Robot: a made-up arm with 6 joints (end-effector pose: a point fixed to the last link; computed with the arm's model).
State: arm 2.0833 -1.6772 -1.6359 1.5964 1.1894 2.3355
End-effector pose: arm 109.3 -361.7 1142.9 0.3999 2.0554 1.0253
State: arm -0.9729 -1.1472 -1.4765 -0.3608 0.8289 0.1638
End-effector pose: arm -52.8 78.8 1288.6 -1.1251 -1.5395 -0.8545
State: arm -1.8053 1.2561 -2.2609 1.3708 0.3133 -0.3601
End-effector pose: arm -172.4 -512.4 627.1 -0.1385 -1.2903 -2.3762
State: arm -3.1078 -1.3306 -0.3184 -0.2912 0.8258 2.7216
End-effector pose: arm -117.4 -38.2 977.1 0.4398 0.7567 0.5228
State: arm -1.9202 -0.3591 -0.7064 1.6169 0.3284 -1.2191
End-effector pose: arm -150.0 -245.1 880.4 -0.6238 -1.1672 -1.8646
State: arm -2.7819 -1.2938 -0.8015 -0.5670 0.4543 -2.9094
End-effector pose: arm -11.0 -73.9 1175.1 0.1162 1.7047 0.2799
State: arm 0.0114 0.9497 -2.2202 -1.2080 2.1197 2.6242
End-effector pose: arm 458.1 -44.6 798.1 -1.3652 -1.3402 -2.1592
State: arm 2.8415 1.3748 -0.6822 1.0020 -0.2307 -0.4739
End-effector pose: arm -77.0 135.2 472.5 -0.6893 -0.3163 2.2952
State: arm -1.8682 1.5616 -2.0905 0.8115 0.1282 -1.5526
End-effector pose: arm -203.9 -453.5 482.2 -0.4217 -0.2136 -1.0828
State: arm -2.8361 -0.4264 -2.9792 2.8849 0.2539 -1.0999
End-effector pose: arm 105.8 7.1 1386.6 -1.3715 -2.3412 0.4618
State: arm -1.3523 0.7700 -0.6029 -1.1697 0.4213 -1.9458
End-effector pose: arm 149.4 -185.1 532.1 0.5708 0.1178 1.7528
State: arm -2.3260 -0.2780 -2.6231 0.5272 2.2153 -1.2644
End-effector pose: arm -23.2 -132.1 1278.4 -0.7225 -0.1404 -0.5656
